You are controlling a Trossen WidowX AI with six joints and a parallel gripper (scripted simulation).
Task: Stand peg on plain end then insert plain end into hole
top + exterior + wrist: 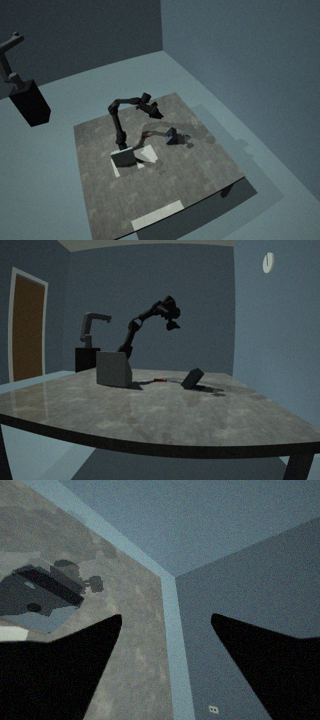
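Right now my gripper tip is 120 mm past the red peg, 180 mm to the right of it and 380 mm above it. From my gripper tip the other things lie so: sloped panel 90 mm ahead, 60 mm to the left, 330 mm below.
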